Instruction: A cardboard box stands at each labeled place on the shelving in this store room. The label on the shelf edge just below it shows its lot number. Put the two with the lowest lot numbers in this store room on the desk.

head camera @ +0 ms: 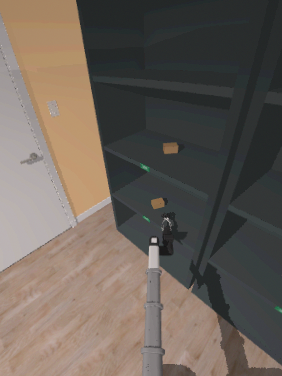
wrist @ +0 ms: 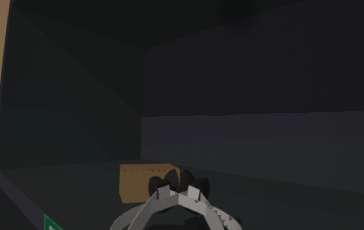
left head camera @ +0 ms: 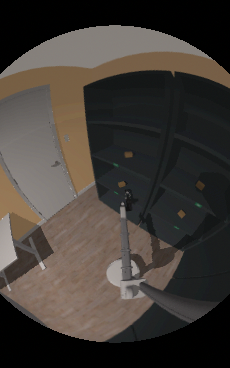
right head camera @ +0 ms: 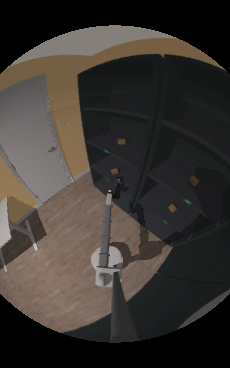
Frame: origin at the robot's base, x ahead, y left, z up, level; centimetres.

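Seen in the pictures: gripper, fingertip midpoint: [head camera: 165, 213] [wrist: 179, 183] [left head camera: 126, 189] [right head camera: 117, 176].
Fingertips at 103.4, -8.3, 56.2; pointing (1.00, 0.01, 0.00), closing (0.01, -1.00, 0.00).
Pixels of each thing's top centre, then the offset from my fingertips to it, as dx, dy, dz. "spot": a spot on its surface instead. Level surfaces: height alone.
- cardboard box at its top centre: [wrist: 148, 166] [head camera: 157, 201] [right head camera: 114, 169] [left head camera: 121, 182] +13.9, +5.5, -0.5
- white desk at its surface level: dz +13.2
- shelf's left side panel at a spot on its surface: [wrist: 60, 100] spot: +39.7, +36.3, +13.3
My gripper [head camera: 166, 217] [left head camera: 128, 191] [right head camera: 119, 178] [wrist: 179, 183] is shut, with nothing seen between its fingertips, low in the left bay. A cardboard box [head camera: 157, 203] [left head camera: 122, 184] [right head camera: 114, 171] [wrist: 134, 184] stands on that shelf, beyond and left of the fingers; they overlap its right side in the wrist view. Its green label [head camera: 146, 218] [wrist: 51, 223] is cut off in the wrist view, the number unreadable. Another box [head camera: 170, 148] [left head camera: 128, 154] [right head camera: 121, 141] stands one shelf above. Two boxes, an upper [left head camera: 200, 185] [right head camera: 193, 181] and a lower [left head camera: 181, 214] [right head camera: 172, 208], stand in the right bay.
A white desk [left head camera: 7, 241] [right head camera: 4, 220] shows at the far left. A door [head camera: 30, 200] stands left of the shelving. An upright divider [head camera: 223, 165] separates the bays. A shelf board [head camera: 165, 177] runs above the gripper. The shelf's left side panel [wrist: 60, 100] is near.
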